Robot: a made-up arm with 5 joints. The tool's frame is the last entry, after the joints. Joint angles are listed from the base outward.
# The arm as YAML. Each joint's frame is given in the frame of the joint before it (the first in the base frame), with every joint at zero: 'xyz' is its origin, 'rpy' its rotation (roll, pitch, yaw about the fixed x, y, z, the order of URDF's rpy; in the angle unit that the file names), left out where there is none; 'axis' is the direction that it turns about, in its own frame. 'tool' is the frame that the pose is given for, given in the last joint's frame.
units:
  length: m
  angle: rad
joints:
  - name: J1
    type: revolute
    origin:
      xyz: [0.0, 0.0, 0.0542]
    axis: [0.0, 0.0, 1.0]
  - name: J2
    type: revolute
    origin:
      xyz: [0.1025, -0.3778, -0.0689]
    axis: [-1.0, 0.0, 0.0]
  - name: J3
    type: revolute
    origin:
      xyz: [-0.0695, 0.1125, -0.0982]
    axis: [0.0, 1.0, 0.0]
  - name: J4
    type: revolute
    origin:
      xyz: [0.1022, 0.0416, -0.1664]
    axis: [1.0, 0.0, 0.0]
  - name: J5
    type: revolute
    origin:
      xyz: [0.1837, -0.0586, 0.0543]
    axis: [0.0, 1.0, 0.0]
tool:
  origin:
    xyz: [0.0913, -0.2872, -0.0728]
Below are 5 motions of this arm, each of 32 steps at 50 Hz.
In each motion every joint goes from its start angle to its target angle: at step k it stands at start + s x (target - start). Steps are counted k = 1, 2, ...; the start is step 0. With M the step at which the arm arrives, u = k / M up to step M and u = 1 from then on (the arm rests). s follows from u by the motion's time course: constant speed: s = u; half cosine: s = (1 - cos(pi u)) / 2; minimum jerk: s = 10 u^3 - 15 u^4 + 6 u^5.
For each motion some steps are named. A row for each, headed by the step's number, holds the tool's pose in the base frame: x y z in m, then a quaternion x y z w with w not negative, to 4 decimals.
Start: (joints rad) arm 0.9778 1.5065 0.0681 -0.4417 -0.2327
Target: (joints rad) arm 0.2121 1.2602 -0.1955 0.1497 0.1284
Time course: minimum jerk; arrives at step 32
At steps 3, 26, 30, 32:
3: 0.6742 0.0516 0.1330 -0.7093 -0.4161 0.3323 0.4619
26: 0.5937 -0.5548 0.0854 -0.5374 -0.0912 0.1324 0.8279
30: 0.5774 -0.5808 0.0780 -0.5232 -0.0764 0.1197 0.8403
32: 0.5766 -0.5820 0.0776 -0.5225 -0.0757 0.1191 0.8409

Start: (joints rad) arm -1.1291 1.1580 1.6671 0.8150 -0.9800
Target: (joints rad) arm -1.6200 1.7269 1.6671 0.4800 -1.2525
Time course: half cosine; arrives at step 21
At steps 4, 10, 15, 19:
4: -0.9305 -0.0132 -0.0326 -0.3318 0.2637 -0.8233 0.3774
10: -0.9038 0.1102 0.0971 -0.4326 0.3365 -0.7776 0.3081
15: -0.8368 0.2153 0.2080 -0.4991 0.4239 -0.7140 0.2478
19: -0.7931 0.2579 0.2553 -0.5201 0.4703 -0.6776 0.2218

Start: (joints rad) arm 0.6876 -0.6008 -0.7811 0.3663 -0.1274
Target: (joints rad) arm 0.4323 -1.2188 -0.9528 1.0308 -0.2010
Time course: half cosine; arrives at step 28
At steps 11, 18, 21, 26, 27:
11: 0.7063 -0.0376 -0.1456 0.6914 -0.2635 0.1128 0.6632
18: 0.7096 -0.0281 -0.1077 0.8183 -0.2852 0.0158 0.4987
21: 0.7139 -0.0323 -0.0842 0.8520 -0.2968 -0.0163 0.4310
26: 0.7196 -0.0420 -0.0572 0.8784 -0.3098 -0.0458 0.3609
27: 0.7200 -0.0429 -0.0552 0.8800 -0.3108 -0.0478 0.3559

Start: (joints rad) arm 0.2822 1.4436 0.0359 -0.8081 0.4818
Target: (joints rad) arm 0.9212 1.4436 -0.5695 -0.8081 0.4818
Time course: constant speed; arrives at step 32
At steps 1, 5, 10, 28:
1: 0.4840 -0.3199 0.0999 -0.8826 -0.0226 -0.1528 0.4441
5: 0.4948 -0.2587 0.1031 -0.8768 -0.0926 -0.1220 0.4559
10: 0.4971 -0.1846 0.1070 -0.8619 -0.1791 -0.0824 0.4673
28: 0.4208 0.0314 0.1199 -0.7411 -0.4695 0.0652 0.4755

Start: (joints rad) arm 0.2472 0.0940 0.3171 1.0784 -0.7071
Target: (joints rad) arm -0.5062 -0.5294 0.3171 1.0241 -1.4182
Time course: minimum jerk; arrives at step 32
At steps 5, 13, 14, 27, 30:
5: 0.3797 -0.4153 -0.6518 0.4304 -0.1374 -0.1515 0.8792
13: 0.2786 -0.3971 -0.6485 0.4538 -0.2478 -0.3117 0.7972
14: 0.2621 -0.3914 -0.6463 0.4547 -0.2678 -0.3408 0.7780
27: 0.1368 -0.3092 -0.5957 0.4037 -0.4495 -0.6121 0.5102
30: 0.1331 -0.3049 -0.5921 0.3989 -0.4562 -0.6227 0.4950

